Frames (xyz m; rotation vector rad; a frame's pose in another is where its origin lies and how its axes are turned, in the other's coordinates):
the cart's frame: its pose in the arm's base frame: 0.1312 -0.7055 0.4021 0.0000 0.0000 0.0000
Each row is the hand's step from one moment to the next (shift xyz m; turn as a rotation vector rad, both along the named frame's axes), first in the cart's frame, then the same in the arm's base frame.
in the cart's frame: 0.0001 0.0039 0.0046 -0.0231 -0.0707 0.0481
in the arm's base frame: 0.0001 0.0039 0.0046 -0.0231 -0.0707 0.0481
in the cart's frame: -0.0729 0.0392 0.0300 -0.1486 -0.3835 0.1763
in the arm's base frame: -0.0729 0.0392 0.0300 -0.1486 -0.3835 0.1763
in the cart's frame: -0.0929 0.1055 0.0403 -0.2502 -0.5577 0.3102
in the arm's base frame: -0.0929 0.1055 0.0403 -0.2502 -0.5577 0.3102
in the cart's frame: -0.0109 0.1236 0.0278 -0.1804 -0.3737 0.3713
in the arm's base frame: -0.0109 0.1236 0.0278 -0.1804 -0.3737 0.3713
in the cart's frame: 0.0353 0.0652 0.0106 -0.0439 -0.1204 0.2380
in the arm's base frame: 0.0353 0.0652 0.0106 -0.0439 -0.1204 0.2380
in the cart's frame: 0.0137 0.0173 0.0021 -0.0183 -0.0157 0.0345
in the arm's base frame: 0.0137 0.0173 0.0021 -0.0183 -0.0157 0.0345
